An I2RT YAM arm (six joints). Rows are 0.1 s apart.
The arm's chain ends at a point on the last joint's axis. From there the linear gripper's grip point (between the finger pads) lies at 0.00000 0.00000 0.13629 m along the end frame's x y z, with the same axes.
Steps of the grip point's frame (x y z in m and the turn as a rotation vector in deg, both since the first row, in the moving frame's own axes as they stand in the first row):
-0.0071 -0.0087 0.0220 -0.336 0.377 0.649
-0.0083 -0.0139 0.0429 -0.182 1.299 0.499
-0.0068 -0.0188 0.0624 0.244 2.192 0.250
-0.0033 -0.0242 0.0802 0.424 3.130 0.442
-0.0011 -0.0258 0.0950 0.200 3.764 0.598
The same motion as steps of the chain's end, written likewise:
-0.0080 -0.0095 0.0220 -0.336 0.377 0.649
-0.0114 -0.0143 0.0429 -0.182 1.299 0.499
-0.0120 -0.0182 0.0625 0.244 2.192 0.250
-0.0107 -0.0232 0.0804 0.424 3.130 0.442
-0.0100 -0.0254 0.0953 0.200 3.764 0.598

